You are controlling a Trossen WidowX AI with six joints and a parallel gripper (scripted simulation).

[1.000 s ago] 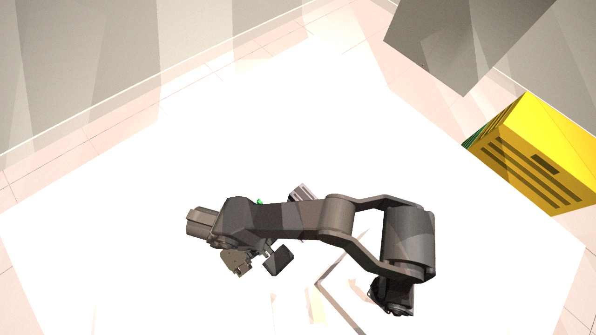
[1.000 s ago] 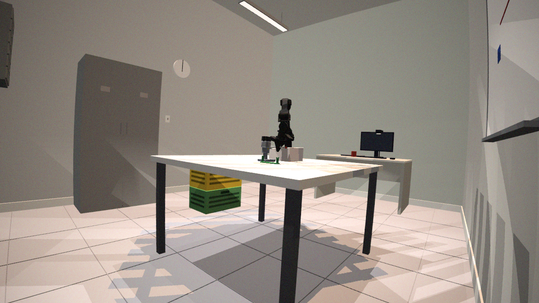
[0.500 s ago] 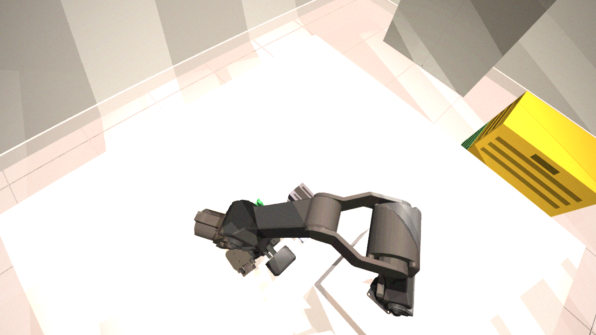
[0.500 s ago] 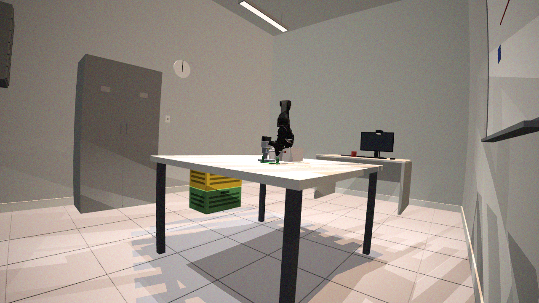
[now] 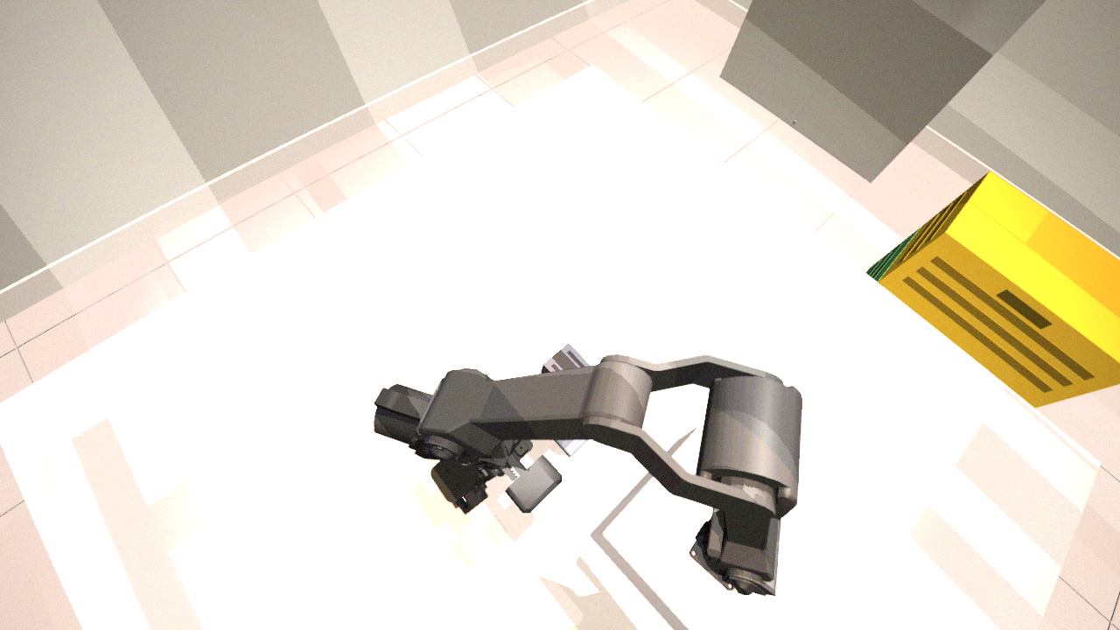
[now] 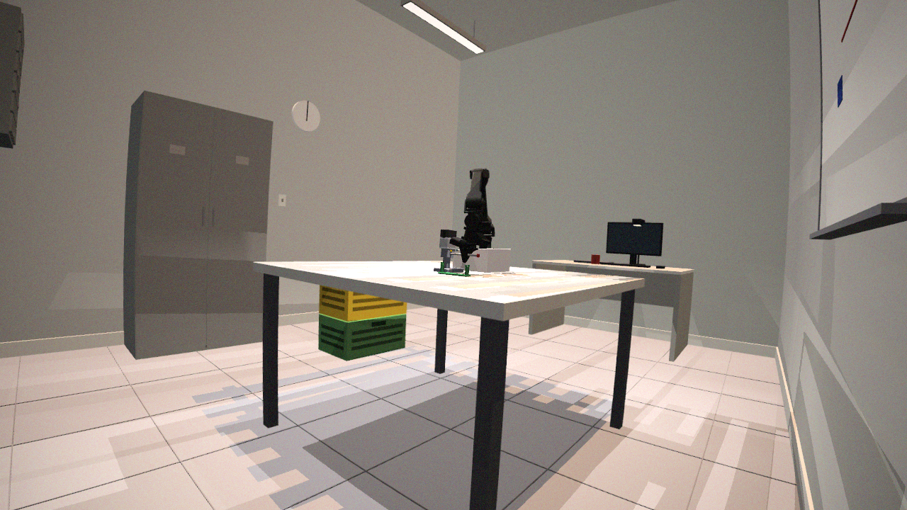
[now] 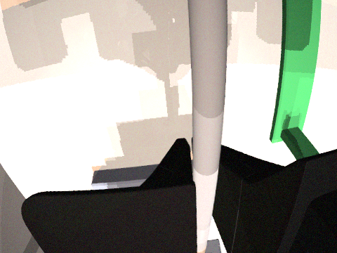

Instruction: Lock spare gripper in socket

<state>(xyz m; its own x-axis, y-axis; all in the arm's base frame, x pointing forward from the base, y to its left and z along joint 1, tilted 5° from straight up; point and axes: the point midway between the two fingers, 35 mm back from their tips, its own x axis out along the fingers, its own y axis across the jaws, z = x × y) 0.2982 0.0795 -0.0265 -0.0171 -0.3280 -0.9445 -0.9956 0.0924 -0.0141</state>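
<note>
Now: gripper tip 20 mm past the socket and 90 mm to the left of it. Round my gripper tip: pin cradle 90 mm ahead, 20 mm to the left, 20 mm below; then spare gripper 10 mm behind, 100 mm to the right, 80 mm above.
</note>
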